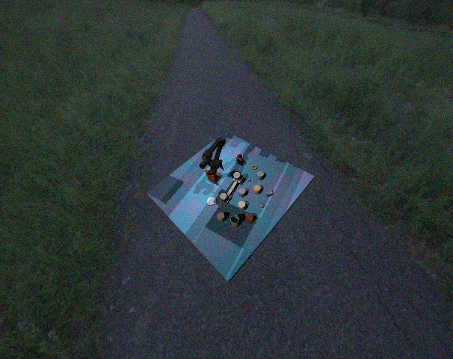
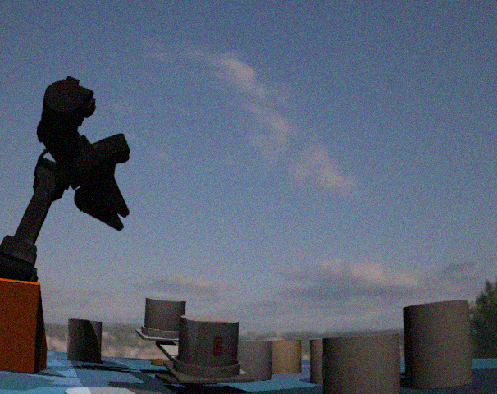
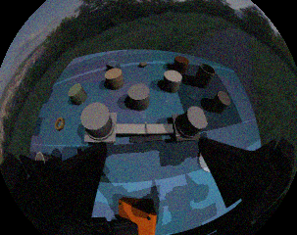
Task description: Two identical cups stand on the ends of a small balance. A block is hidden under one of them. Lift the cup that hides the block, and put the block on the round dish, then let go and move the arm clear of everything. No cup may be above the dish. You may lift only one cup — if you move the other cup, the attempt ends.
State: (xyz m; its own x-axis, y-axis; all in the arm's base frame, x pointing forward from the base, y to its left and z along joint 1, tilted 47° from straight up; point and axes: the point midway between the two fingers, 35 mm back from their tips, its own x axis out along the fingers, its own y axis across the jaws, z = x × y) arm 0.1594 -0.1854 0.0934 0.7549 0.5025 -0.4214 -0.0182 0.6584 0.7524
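My gripper tip is now 100 mm short of the block, 130 mm to the left of it and 190 mm above it. Also, from my gripper tip: balance beam 100 mm ahead, 10 mm to the left, 210 mm below; round dish 10 mm behind, 210 mm to the right, 230 mm below; balance 100 mm ahead, 10 mm to the left, 200 mm below.
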